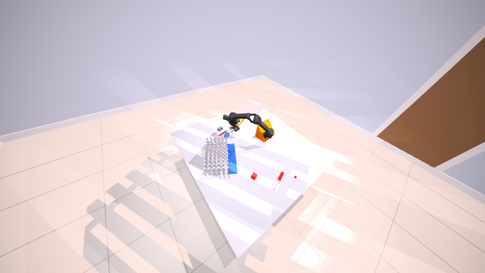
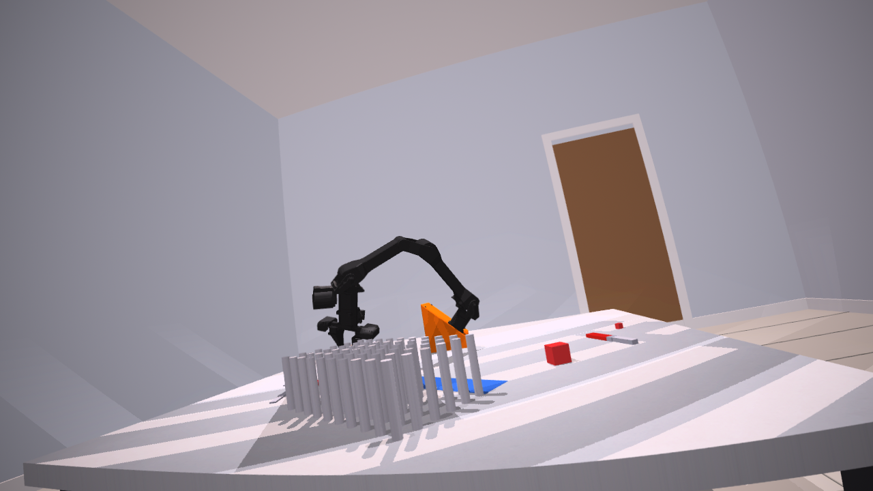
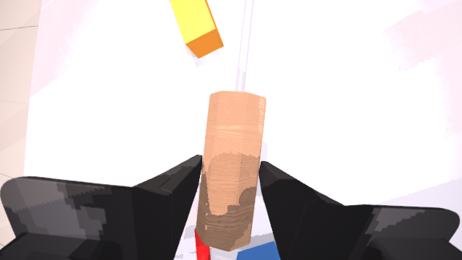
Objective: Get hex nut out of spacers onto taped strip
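My gripper tip is 8 cm short of the thin red stick, 4 cm to the left of it and 5 cm above it. Also, from my gripper tip: blue block (12 cm ahead, 2 cm to the left, 4 cm below); then blue taped strip (27 cm ahead, 28 cm to the left, 6 cm below); then yellow bar (21 cm behind, 7 cm to the right, 4 cm below).
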